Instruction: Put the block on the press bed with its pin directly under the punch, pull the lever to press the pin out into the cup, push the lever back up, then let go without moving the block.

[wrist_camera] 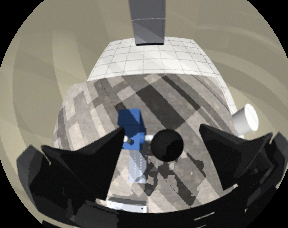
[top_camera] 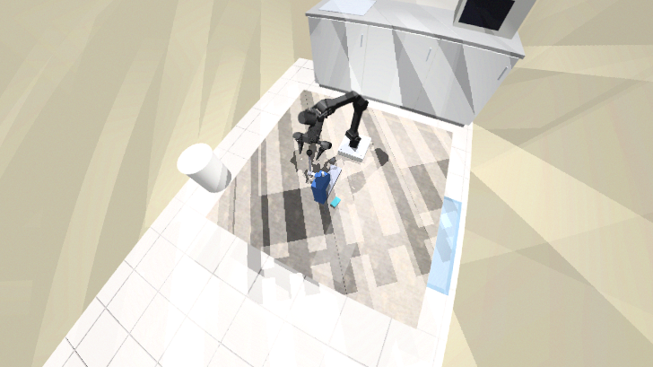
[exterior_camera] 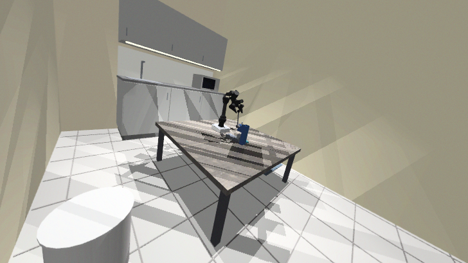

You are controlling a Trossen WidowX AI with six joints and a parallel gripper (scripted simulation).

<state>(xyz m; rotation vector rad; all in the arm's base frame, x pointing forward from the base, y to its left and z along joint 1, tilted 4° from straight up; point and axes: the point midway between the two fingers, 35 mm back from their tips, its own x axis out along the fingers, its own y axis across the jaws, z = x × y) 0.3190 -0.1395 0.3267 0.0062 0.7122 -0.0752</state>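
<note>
Now: the grey lever 10 mm to the left of my gripper tip and 60 mm below it. The rest, counted from my gripper tip: round pin (10 mm ahead, 80 mm to the left, 260 mm below); small cup (60 mm ahead, 160 mm to the left, 330 mm below).
</note>
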